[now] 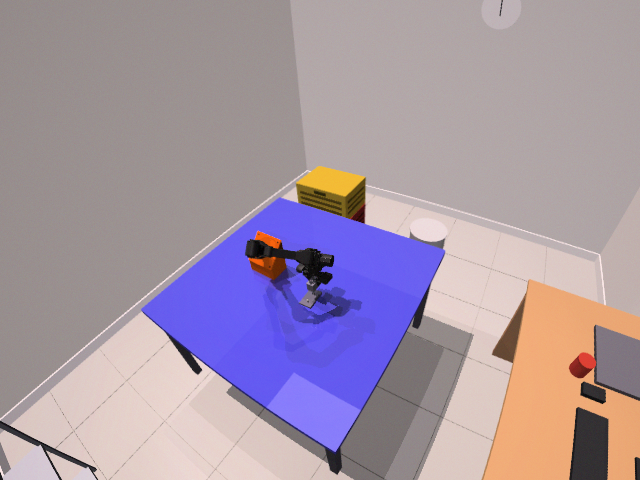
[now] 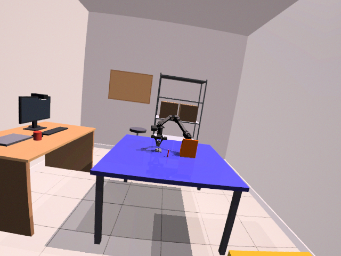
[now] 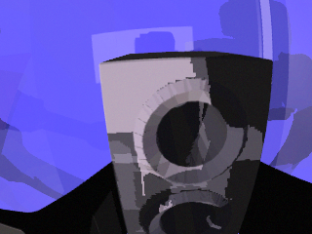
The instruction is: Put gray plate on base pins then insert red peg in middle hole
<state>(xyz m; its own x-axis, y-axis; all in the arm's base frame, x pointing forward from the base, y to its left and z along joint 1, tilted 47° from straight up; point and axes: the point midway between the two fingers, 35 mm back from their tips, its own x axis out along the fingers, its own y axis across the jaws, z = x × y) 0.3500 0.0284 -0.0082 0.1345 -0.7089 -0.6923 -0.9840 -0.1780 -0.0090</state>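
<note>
The base is 7 cm below my gripper tip, 4 cm to the right of it and 1 cm behind it. Also, from my gripper tip: red peg 14 cm behind, 13 cm to the left, 4 cm below; then gray plate 3 cm above.
</note>
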